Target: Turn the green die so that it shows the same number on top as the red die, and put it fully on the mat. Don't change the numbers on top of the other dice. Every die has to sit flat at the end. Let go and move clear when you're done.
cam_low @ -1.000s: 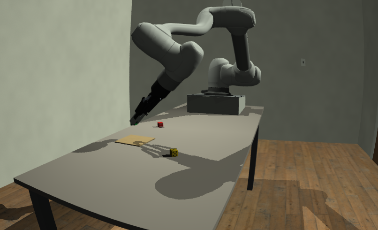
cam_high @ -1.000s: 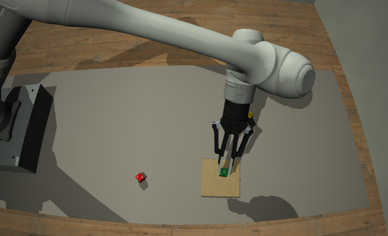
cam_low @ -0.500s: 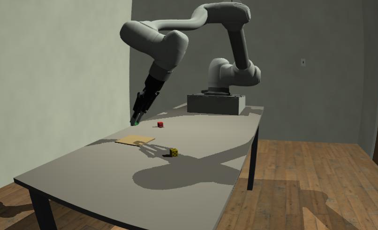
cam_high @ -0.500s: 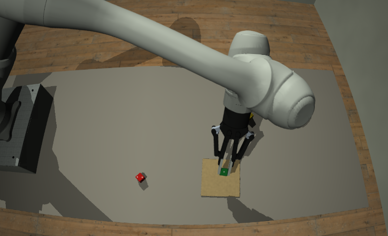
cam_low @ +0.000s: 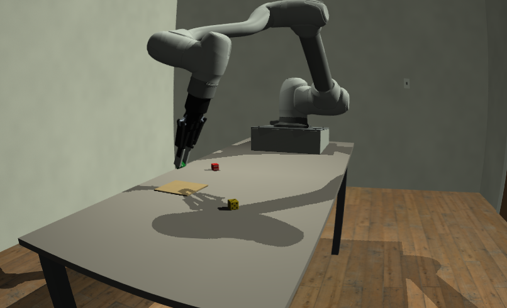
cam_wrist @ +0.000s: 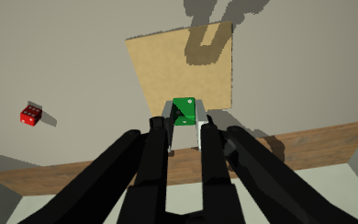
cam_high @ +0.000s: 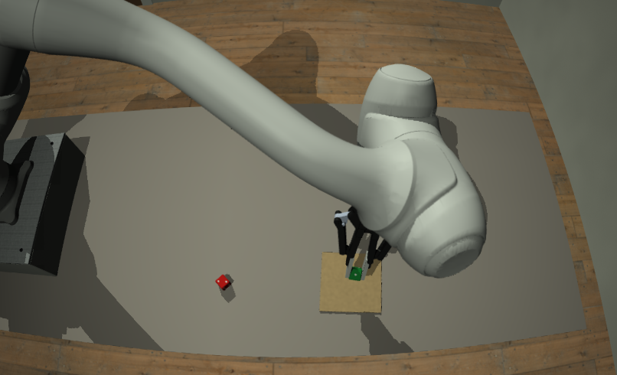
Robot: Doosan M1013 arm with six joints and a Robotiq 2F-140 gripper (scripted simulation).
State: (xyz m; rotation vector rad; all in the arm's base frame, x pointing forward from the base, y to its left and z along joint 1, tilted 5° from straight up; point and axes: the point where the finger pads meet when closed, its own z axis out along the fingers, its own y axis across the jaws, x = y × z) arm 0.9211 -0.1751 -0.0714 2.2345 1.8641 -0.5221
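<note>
Now: hand 3 cm above the green die and 1 cm to the left of it. Round my hand: tan mat: 11 cm below, 1 cm to the right; red die: 29 cm behind, 10 cm below, 1 cm to the right; yellow die: 23 cm to the left, 13 cm ahead, 10 cm below.
</note>
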